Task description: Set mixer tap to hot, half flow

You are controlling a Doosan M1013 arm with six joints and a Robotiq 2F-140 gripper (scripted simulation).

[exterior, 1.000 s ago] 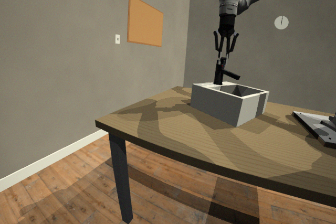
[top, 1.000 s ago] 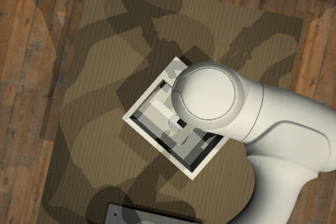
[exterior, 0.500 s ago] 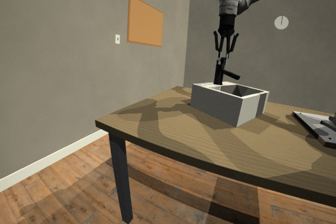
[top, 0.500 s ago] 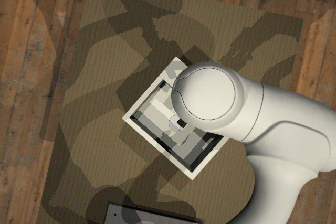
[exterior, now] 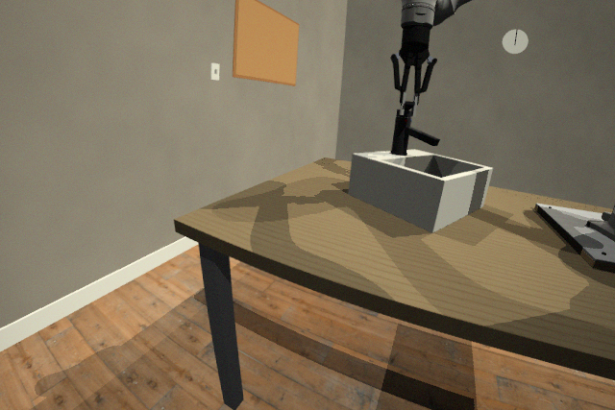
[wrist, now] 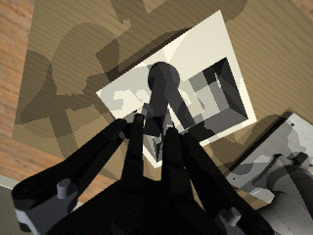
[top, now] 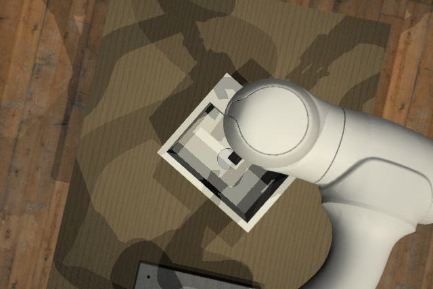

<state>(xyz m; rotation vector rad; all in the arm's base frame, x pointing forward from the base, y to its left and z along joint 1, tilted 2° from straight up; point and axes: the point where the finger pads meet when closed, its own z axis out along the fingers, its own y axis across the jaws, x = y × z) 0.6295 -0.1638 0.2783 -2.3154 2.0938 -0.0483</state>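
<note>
The lever lies 2 cm to the right of my hand. Also, from my hand: black mixer tap: 1 cm behind, 4 cm to the right, 5 cm below; then white sink: 9 cm behind, 2 cm to the left, 24 cm below.
</note>
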